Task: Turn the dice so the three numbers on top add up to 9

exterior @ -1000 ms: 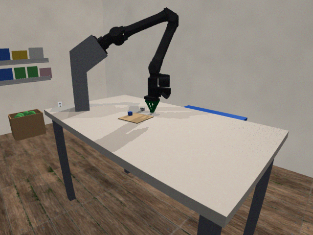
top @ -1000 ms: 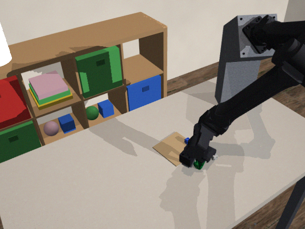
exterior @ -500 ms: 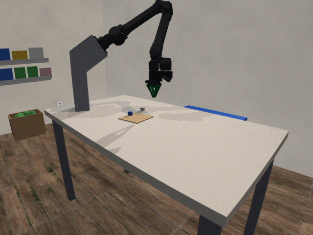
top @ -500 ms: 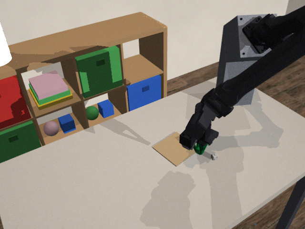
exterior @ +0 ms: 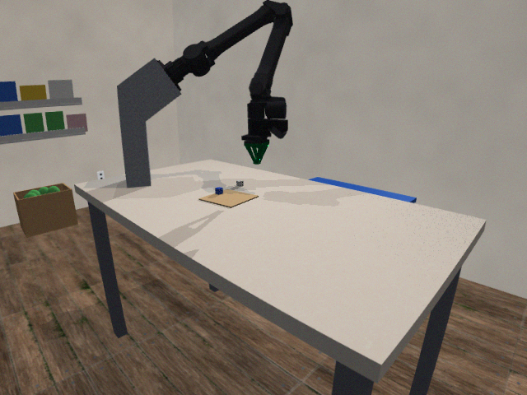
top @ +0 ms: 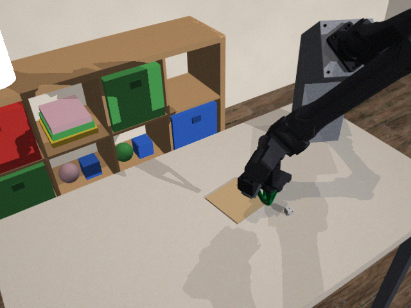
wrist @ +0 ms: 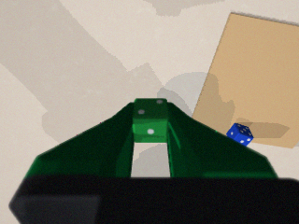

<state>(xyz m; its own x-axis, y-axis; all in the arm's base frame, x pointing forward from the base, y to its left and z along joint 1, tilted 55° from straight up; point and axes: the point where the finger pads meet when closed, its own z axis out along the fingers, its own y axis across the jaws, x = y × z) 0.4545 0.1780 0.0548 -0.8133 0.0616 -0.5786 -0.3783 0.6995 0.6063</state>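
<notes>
Now: the tan mat 1 cm ahead of my hand, 13 cm to the right of it and 11 cm below it. The rest, counted from my hand: green die right at my hand; then blue die 4 cm behind, 13 cm to the right, 9 cm below; then white die 9 cm behind, 1 cm to the right, 10 cm below.
</notes>
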